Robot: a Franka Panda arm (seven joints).
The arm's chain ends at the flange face. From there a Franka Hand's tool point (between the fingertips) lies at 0.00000 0.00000 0.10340 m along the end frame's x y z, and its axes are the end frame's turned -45 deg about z.
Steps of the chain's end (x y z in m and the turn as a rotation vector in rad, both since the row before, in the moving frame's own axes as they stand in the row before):
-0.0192, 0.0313, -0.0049, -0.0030, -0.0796, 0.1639
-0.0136, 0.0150, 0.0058, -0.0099, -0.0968, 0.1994
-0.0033, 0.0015, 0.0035, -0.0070, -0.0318, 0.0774
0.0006, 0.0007, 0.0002, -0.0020, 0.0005, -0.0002
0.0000, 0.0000, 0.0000, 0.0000, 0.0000, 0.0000
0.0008, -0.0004, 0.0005, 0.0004, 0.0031, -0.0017
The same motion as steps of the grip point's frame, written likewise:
-0.0413, 0.0025, -0.0052, 0.0542, -0.0584, 0.1639
-0.0273, -0.0061, 0.0053, 0.0614, -0.0754, 0.1994
-0.0062, -0.0032, 0.0034, 0.0175, -0.0274, 0.0774
-0.0002, 0.0011, 0.0002, -0.0018, -0.0011, -0.0002
0.0000, 0.0000, 0.0000, 0.0000, 0.0000, 0.0000
0.0011, 0.0005, 0.0005, -0.0019, 0.0025, -0.0017

